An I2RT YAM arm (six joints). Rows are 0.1 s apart.
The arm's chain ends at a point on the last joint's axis. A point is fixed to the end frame.
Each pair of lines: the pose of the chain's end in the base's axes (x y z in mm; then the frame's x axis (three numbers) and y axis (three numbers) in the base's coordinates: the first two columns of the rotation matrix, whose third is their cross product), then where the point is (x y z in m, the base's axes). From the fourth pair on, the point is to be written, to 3 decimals.
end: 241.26 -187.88 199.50 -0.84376 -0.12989 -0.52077 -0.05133 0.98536 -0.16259
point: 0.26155 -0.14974 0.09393
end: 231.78 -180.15 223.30 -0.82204 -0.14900 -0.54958 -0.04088 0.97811 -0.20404
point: 0.25655 -0.14634 0.11722
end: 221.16 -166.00 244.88 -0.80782 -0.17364 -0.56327 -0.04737 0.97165 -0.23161
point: 0.24791 -0.13479 0.13848
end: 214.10 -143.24 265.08 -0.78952 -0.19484 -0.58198 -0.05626 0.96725 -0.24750
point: 0.243 -0.113 0.159
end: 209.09 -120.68 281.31 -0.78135 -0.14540 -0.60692 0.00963 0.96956 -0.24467
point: 0.243 -0.092 0.176
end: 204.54 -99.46 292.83 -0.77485 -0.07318 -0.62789 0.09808 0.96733 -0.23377
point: 0.244 -0.073 0.189
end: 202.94 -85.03 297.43 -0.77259 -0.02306 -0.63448 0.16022 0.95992 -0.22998
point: 0.245 -0.061 0.194
